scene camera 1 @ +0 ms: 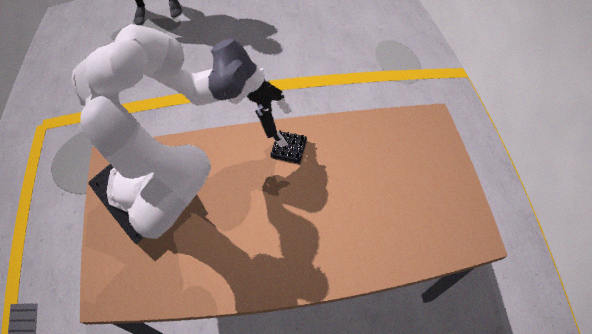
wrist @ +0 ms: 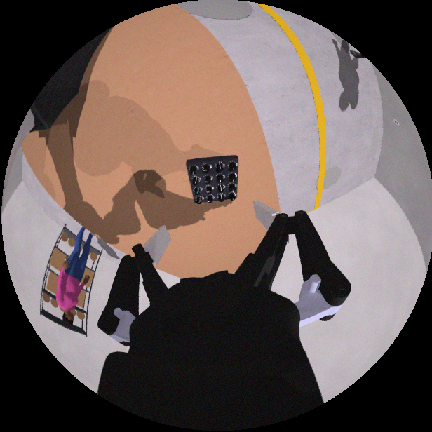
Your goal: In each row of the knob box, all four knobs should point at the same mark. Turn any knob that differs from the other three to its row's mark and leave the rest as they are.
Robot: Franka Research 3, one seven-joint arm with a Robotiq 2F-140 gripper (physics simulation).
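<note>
The black knob box (scene camera 1: 286, 160) (wrist: 212, 159) lies flat on the table near its far edge. Several rows of small black knobs with light marks show on its top in the wrist view. They are too small there to tell surely where each knob points. My gripper (scene camera 1: 283, 123) (wrist: 209, 221) is open and empty, tilted above the box. In the scene view one fingertip overlaps the box's left part and the other is higher, beyond its far edge. In the wrist view the box lies ahead of the fingertips, between their lines. The fingertip hides a few knobs in the scene view.
The orange-brown table (scene camera 1: 400, 175) (wrist: 150, 60) carries the arm's dark base plate (scene camera 1: 101, 181) at its left side. The arm's shadow falls beside the box. A person in a pink top (wrist: 70, 295) stands before a shelf unit (wrist: 41, 295) in the wrist view, away from the table.
</note>
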